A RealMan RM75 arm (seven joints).
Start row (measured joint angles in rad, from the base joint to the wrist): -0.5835 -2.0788 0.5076 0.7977 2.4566 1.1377 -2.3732
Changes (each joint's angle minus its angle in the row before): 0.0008 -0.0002 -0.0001 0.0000 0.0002 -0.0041 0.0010; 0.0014 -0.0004 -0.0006 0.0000 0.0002 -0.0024 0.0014; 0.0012 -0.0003 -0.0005 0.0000 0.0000 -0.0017 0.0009; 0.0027 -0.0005 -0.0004 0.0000 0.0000 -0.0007 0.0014; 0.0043 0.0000 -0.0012 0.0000 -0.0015 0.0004 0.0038; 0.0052 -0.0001 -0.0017 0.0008 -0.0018 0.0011 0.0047; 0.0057 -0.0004 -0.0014 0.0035 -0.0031 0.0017 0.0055; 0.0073 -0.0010 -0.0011 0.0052 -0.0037 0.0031 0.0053; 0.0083 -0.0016 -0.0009 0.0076 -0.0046 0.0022 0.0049; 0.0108 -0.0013 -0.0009 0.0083 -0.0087 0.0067 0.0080; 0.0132 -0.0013 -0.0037 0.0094 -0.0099 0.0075 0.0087; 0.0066 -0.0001 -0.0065 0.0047 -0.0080 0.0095 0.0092; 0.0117 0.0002 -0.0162 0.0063 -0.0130 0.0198 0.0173; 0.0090 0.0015 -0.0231 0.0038 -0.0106 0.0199 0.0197; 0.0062 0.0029 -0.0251 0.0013 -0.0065 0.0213 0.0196; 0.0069 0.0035 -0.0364 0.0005 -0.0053 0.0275 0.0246; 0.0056 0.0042 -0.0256 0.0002 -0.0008 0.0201 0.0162
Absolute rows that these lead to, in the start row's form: -0.5827 -2.0790 0.5075 0.7977 2.4568 1.1336 -2.3722; -0.5813 -2.0794 0.5069 0.7977 2.4570 1.1312 -2.3708; -0.5801 -2.0797 0.5064 0.7977 2.4570 1.1295 -2.3699; -0.5774 -2.0802 0.5060 0.7977 2.4570 1.1288 -2.3685; -0.5731 -2.0802 0.5048 0.7977 2.4555 1.1292 -2.3647; -0.5679 -2.0803 0.5031 0.7985 2.4537 1.1303 -2.3600; -0.5622 -2.0807 0.5017 0.8020 2.4506 1.1320 -2.3545; -0.5549 -2.0817 0.5006 0.8072 2.4469 1.1351 -2.3492; -0.5466 -2.0833 0.4997 0.8148 2.4423 1.1373 -2.3443; -0.5358 -2.0846 0.4988 0.8231 2.4336 1.1440 -2.3363; -0.5226 -2.0859 0.4951 0.8325 2.4237 1.1515 -2.3276; -0.5160 -2.0860 0.4886 0.8372 2.4157 1.1610 -2.3184; -0.5043 -2.0858 0.4724 0.8435 2.4027 1.1808 -2.3011; -0.4953 -2.0843 0.4493 0.8473 2.3921 1.2007 -2.2814; -0.4891 -2.0814 0.4242 0.8486 2.3856 1.2220 -2.2618; -0.4822 -2.0779 0.3878 0.8491 2.3803 1.2495 -2.2372; -0.4766 -2.0737 0.3622 0.8493 2.3795 1.2696 -2.2210
